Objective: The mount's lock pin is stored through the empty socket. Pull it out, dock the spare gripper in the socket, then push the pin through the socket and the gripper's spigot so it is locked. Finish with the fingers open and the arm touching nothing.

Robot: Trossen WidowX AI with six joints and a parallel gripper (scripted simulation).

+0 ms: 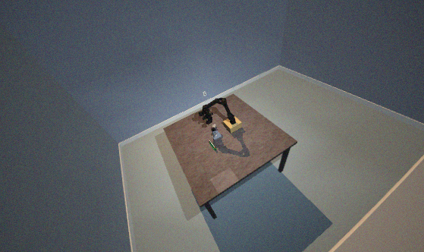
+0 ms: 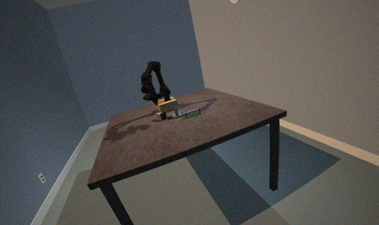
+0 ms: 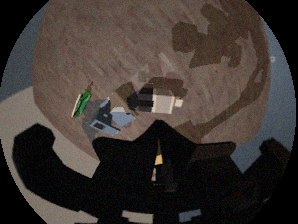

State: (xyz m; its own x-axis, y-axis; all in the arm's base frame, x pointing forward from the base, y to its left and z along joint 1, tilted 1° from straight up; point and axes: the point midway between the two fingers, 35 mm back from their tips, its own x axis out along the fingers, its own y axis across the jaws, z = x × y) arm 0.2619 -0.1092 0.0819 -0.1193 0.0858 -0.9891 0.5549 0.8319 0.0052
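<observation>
My gripper tip is 110 mm above the spare gripper and 20 mm past it. The rest, counted from my gripper tip: grey post: 140 mm to the left, 90 mm below, 20 mm ahead; green strip: 270 mm to the left, 120 mm ahead, 110 mm below.
</observation>
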